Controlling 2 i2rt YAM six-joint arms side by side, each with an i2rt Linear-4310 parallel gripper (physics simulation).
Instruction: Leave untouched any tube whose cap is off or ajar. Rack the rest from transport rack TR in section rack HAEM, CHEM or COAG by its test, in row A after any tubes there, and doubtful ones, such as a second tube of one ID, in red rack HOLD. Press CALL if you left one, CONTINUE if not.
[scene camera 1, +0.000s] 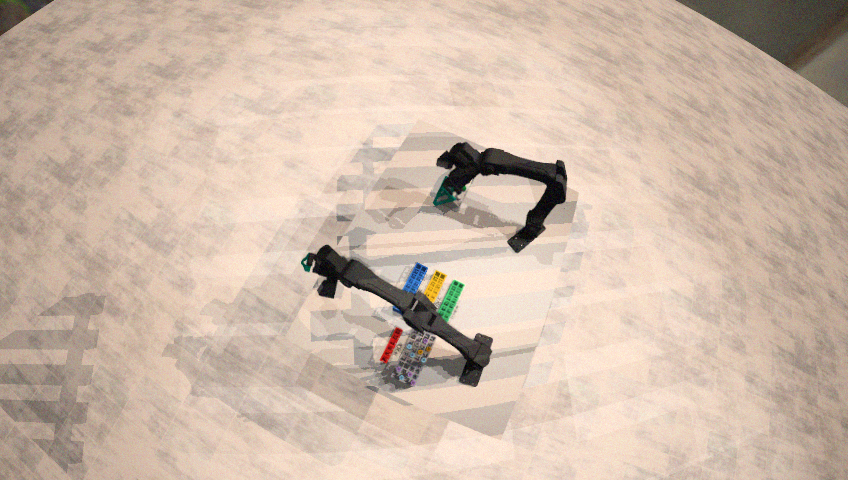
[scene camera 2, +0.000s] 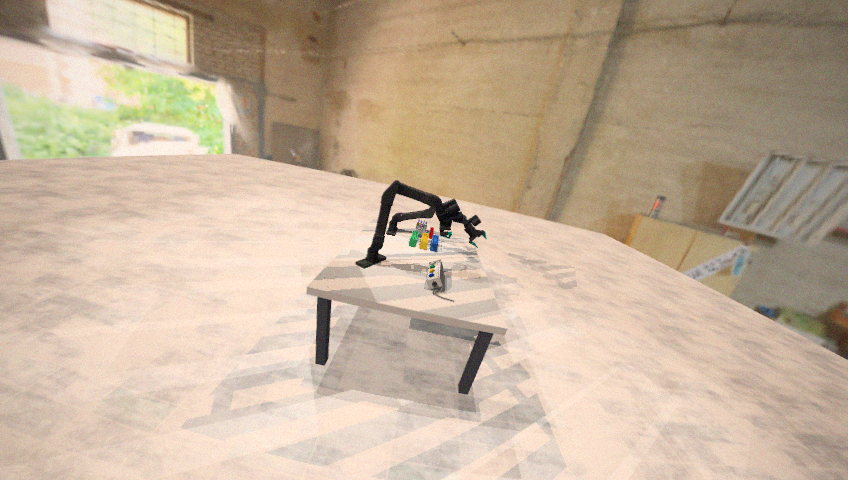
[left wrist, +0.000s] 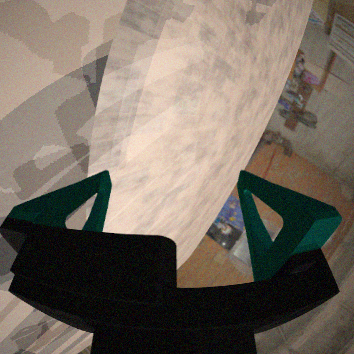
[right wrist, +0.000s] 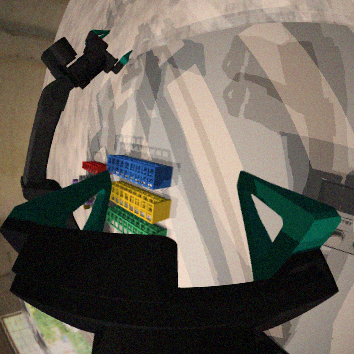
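Where they show: left gripper, fingertip midpoint: (scene camera 1: 311, 264) (scene camera 2: 482, 243) (left wrist: 173, 176) (right wrist: 119, 40); right gripper, fingertip midpoint: (scene camera 1: 435, 200) (scene camera 2: 449, 231) (right wrist: 173, 177); left arm's base, origin of the base link: (scene camera 1: 476, 359) (scene camera 2: 392, 231); right arm's base, origin of the base link: (scene camera 1: 526, 235) (scene camera 2: 371, 261) (right wrist: 264, 347).
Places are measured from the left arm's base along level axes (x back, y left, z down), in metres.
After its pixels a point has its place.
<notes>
My left gripper (scene camera 1: 306, 261) {z -0.070, x -0.712, y -0.082 m} (scene camera 2: 479, 238) {z -0.070, x -0.712, y -0.082 m} (left wrist: 173, 176) {z -0.070, x -0.712, y -0.082 m} is open and empty, away from the racks. My right gripper (scene camera 1: 453, 191) (right wrist: 173, 177) {z -0.223, x -0.368, y -0.443 m} is open and empty above the button box (scene camera 2: 434, 276) {z -0.072, x -0.297, y -0.763 m} (right wrist: 345, 240) {z -0.061, x -0.296, y -0.613 m}, whose panel is partly cut off in the right wrist view. Transport rack TR (scene camera 1: 410, 364) {z -0.057, x -0.230, y 0.108 m} (scene camera 2: 421, 224) holds several tubes with purple, light blue and orange caps; cap seating and labels are too small to read. Blue (scene camera 1: 414, 279) {z -0.057, x -0.334, y -0.189 m} (right wrist: 140, 171) {z -0.057, x -0.336, y -0.211 m}, yellow (scene camera 1: 435, 285) {z -0.057, x -0.253, y -0.198 m} (right wrist: 142, 201) {z -0.029, x -0.257, y -0.189 m} and green (scene camera 1: 451, 298) {z -0.057, x -0.179, y -0.174 m} (right wrist: 135, 223) {z -0.028, x -0.188, y -0.162 m} section racks stand side by side, partly hidden. Red rack HOLD (scene camera 1: 390, 344) {z -0.057, x -0.322, y 0.069 m} (right wrist: 93, 167) {z -0.029, x -0.314, y 0.088 m} stands beside TR.
My left arm (scene camera 1: 380, 288) {z -0.277, x -0.409, y -0.059 m} (right wrist: 42, 130) {z -0.251, x -0.423, y -0.092 m} crosses above the section racks in scene camera 1. The table (scene camera 2: 404, 309) {z 0.006, x -0.173, y -0.962 m} has a black cable (scene camera 2: 441, 296) {z -0.005, x -0.343, y -0.835 m} from the button box near its edge. The right arm (scene camera 1: 523, 166) {z -0.446, x -0.138, y -0.551 m} arches beside the box.
</notes>
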